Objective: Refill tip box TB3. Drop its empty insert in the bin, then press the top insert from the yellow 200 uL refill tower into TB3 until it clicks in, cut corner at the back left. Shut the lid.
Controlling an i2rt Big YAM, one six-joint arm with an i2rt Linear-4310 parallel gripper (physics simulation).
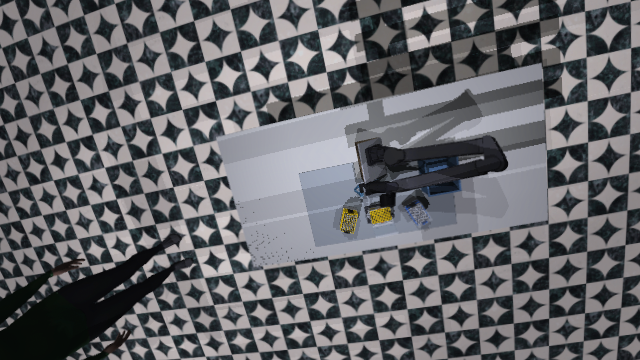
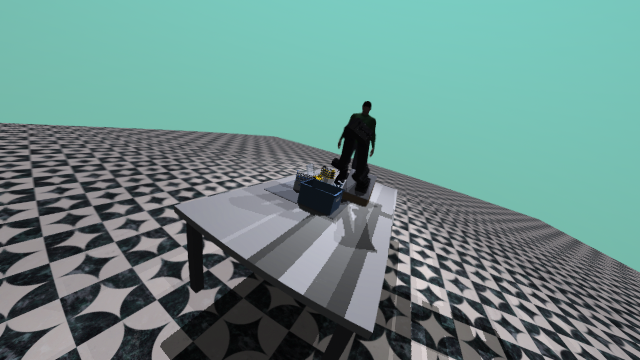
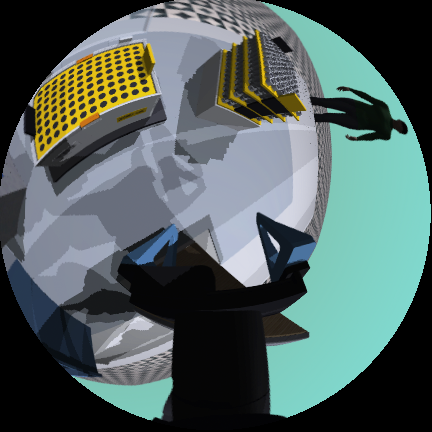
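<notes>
The tip box [image 3: 117, 120] stands mid-table with a yellow insert [image 1: 381, 215] [image 3: 95, 92] on top; its holes look dark and without tips. A raised yellow tab stands at one end of the insert, with orange clips on the long sides. The box's label is too small to read, and its lid is hard to make out. The yellow refill tower [image 1: 349, 221] [image 3: 260, 80] stands beside the box, stacked with tip-filled inserts. My gripper [image 1: 361, 190] [image 3: 214, 222] is open and empty, apart from box and tower, on the arm-base side of them. The blue bin [image 1: 442, 186] [image 2: 319, 198] [image 3: 37, 310] stands behind.
A blue-and-grey tip rack or tower [image 1: 418, 213] [image 2: 303, 178] stands on the other side of the tip box. The arm's base plate [image 1: 358, 162] is behind the gripper. The arm's long links pass over the bin. A person [image 2: 363, 125] [image 3: 370, 117] stands beyond the table [image 1: 270, 150].
</notes>
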